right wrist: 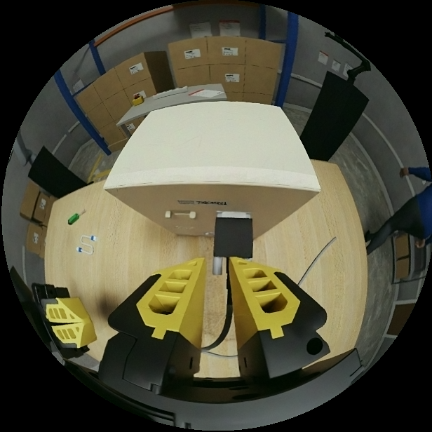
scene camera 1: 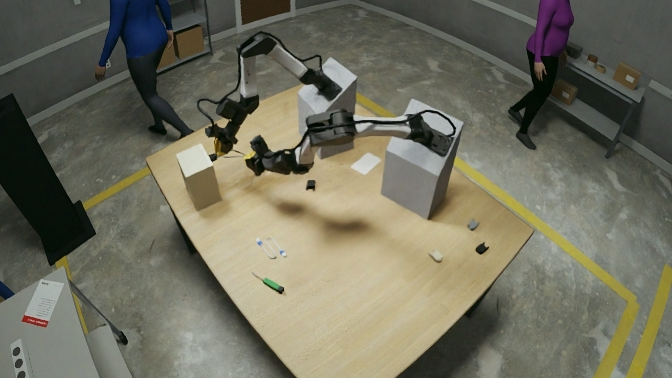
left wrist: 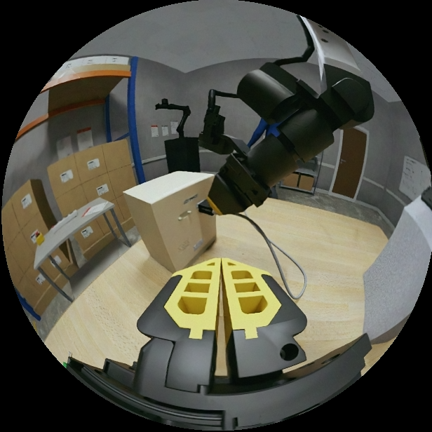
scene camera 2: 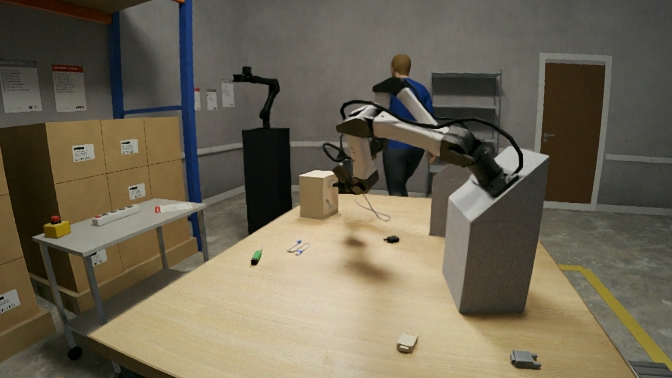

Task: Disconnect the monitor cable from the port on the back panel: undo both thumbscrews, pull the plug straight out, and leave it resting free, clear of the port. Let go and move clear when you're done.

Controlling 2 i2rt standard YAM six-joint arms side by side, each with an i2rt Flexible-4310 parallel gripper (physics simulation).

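Seen in the pictures: left gripper, between the fingertips: (scene camera 1: 244, 158); right gripper, between the fingertips: (scene camera 1: 217, 154); left arm's base, origin of its link: (scene camera 1: 425, 135) (scene camera 2: 492, 179); right arm's base, origin of its link: (scene camera 1: 325, 84).
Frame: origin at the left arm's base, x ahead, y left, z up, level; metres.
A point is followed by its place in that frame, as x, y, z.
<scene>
The cream box (scene camera 1: 197, 175) @(0.582, -0.598, -0.129) (scene camera 2: 317, 195) @(0.539, -0.584, -0.194) (left wrist: 172, 220) (right wrist: 212, 145) stands near the table's far left corner in scene camera 1. The black plug (left wrist: 205, 207) (right wrist: 233, 237) sits at its back panel. A silver thumbscrew (right wrist: 217, 265) sticks out of the plug towards the right gripper. The grey cable (scene camera 2: 378, 212) @(0.273, -0.704, -0.299) (left wrist: 272, 245) (right wrist: 317, 259) loops away. My right gripper (left wrist: 214, 205) (right wrist: 217, 262) is open, its fingertips either side of the thumbscrew, with a gap visible. The second thumbscrew does not show clearly. My left gripper (scene camera 1: 247, 156) @(0.402, -0.518, -0.125) (left wrist: 220, 262) is shut and empty, apart from the box and plug.
A black connector (scene camera 1: 311, 185) @(0.229, -0.337, -0.286) (scene camera 2: 391, 239) @(0.226, -0.333, -0.289), a blue-ended cable (scene camera 1: 271, 247) @(0.545, -0.251, -0.298) (right wrist: 86, 245) and a green screwdriver (scene camera 1: 272, 285) @(0.665, -0.131, -0.284) (scene camera 2: 256, 257) @(0.654, -0.119, -0.286) lie on the table (scene camera 1: 350, 300) @(0.537, 0.092, -0.302). A white sheet (scene camera 1: 366, 163) @(-0.029, -0.256, -0.301) lies by the arm pedestals. Beige (scene camera 2: 407, 342) @(0.214, 0.241, -0.286) and grey (scene camera 2: 525, 359) @(-0.007, 0.292, -0.286) connectors lie farther off.
</scene>
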